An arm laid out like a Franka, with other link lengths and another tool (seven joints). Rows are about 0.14 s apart.
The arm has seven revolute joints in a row. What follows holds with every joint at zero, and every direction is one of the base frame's.
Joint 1 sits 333 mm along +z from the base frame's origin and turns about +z.
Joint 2 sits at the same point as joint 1 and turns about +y.
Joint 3 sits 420.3 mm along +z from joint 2 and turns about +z.
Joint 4 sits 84.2 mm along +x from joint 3 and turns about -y.
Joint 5 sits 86.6 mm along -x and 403.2 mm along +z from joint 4 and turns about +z.
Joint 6 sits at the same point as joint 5 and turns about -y.
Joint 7 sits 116.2 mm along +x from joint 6 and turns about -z.
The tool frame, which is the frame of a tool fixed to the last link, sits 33 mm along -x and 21 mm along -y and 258.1 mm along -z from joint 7; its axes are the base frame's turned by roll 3.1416, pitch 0.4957 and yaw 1.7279 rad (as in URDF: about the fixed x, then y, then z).
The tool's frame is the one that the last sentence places.
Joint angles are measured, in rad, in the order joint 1, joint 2, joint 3, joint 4, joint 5, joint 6, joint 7. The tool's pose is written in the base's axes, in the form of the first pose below.
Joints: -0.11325 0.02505 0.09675 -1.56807 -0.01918 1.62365 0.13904
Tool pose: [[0.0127 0.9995 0.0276 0.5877], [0.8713 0.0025 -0.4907 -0.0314], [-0.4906 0.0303 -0.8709 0.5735], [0 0 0 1]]
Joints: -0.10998 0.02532 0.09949 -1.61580 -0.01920 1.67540 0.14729
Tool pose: [[0.0157 0.9994 0.0304 0.5921], [0.8715 0.0012 -0.4905 -0.0275], [-0.4902 0.0342 -0.8709 0.5543], [0 0 0 1]]
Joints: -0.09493 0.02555 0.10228 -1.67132 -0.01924 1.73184 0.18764
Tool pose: [[0.0350 0.9992 0.0211 0.5948], [0.8717 -0.0202 -0.4897 -0.0153], [-0.4888 0.0356 -0.8717 0.5314], [0 0 0 1]]
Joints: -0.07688 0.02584 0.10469 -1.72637 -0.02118 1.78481 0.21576
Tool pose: [[0.0396 0.9991 0.0164 0.5954], [0.8711 -0.0265 -0.4904 -0.0024], [-0.4896 0.0337 -0.8713 0.5084], [0 0 0 1]]
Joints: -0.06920 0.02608 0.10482 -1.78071 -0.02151 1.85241 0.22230
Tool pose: [[0.0436 0.9986 0.0292 0.5988], [0.8715 -0.0238 -0.4898 0.0028], [-0.4884 0.0468 -0.8714 0.4870], [0 0 0 1]]
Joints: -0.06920 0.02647 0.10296 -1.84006 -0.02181 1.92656 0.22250
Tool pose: [[0.0511 0.9978 0.0415 0.6013], [0.8718 -0.0243 -0.4892 0.0020], [-0.4872 0.0611 -0.8712 0.4637], [0 0 0 1]]
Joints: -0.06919 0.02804 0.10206 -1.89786 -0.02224 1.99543 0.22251
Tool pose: [[0.0551 0.9972 0.0500 0.6016], [0.8721 -0.0237 -0.4888 0.0017], [-0.4862 0.0706 -0.8710 0.4402], [0 0 0 1]]
